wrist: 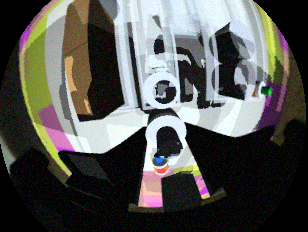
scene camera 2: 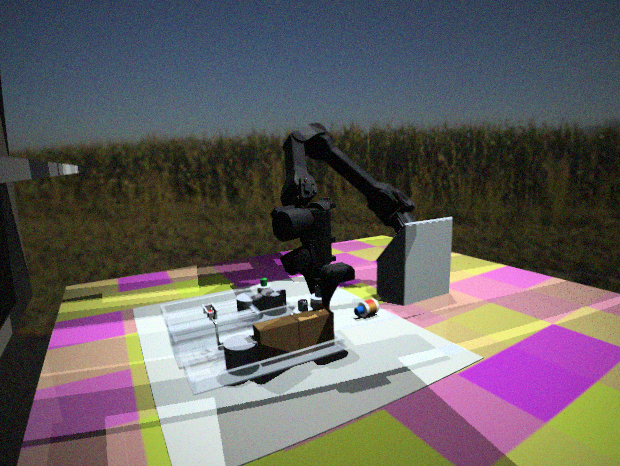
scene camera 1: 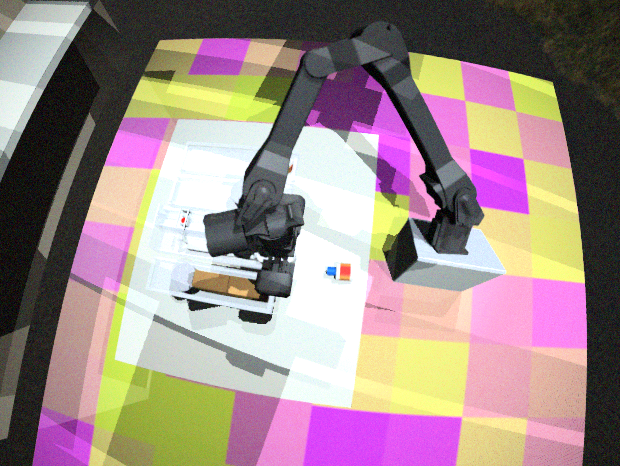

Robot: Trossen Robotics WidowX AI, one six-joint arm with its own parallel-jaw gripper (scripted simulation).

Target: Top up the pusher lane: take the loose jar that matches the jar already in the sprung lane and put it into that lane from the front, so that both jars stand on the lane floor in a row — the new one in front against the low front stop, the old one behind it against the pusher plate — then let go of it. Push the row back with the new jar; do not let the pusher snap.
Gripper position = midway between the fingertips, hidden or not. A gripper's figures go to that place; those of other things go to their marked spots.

My gripper (wrist: 164,127) is 10 cm from the lens. A jar (wrist: 165,132) is 7 cm from the lens. A jar (wrist: 161,90): 7 cm from the lens.
